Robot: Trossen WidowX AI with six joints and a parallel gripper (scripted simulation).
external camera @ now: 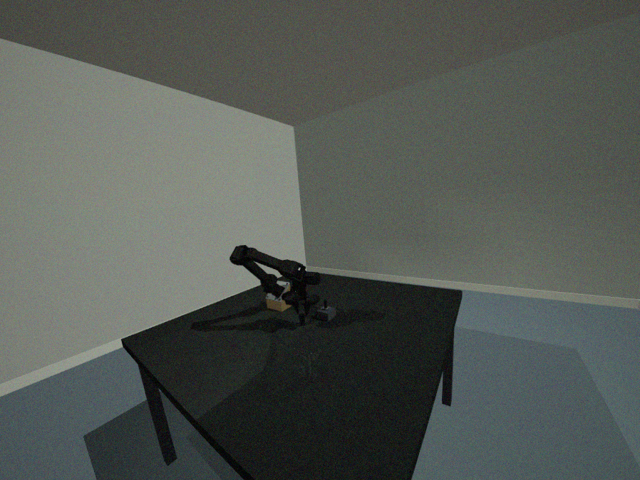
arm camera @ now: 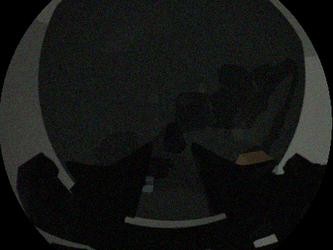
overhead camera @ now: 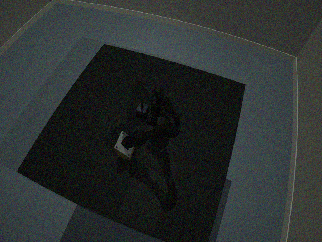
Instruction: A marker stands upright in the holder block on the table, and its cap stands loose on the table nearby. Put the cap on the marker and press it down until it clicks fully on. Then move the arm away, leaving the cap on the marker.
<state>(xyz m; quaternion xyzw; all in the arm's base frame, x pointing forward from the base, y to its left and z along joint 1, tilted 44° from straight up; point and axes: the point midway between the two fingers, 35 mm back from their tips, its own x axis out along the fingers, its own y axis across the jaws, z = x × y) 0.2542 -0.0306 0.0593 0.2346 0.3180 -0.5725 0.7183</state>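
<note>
Now: gripper tip 30 mm above the dark marker cap.
</note>
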